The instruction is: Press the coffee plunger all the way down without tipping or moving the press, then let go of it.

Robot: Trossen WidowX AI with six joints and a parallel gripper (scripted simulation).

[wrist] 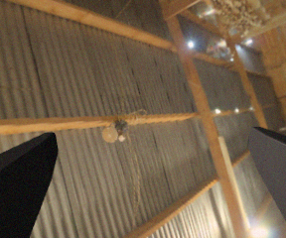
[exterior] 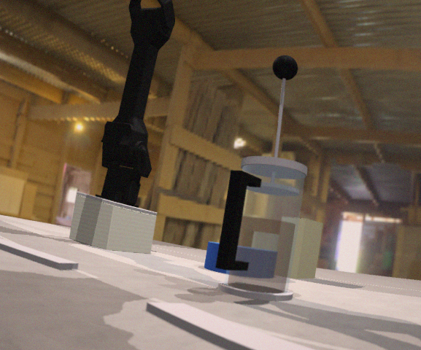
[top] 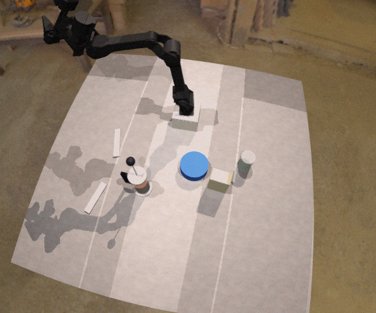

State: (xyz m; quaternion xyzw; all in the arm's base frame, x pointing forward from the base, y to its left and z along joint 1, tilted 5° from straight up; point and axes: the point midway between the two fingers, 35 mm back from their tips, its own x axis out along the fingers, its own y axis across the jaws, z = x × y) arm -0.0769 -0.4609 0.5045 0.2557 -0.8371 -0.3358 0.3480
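My gripper tip is now 48 cm above the glass coffee press, 40 cm short of it and 29 cm to the right of it. From my gripper tip the other things lie so: blue round disc (59 cm below, 52 cm to the left, 31 cm ahead); grey-green cup (75 cm to the left, 58 cm below, 28 cm ahead).
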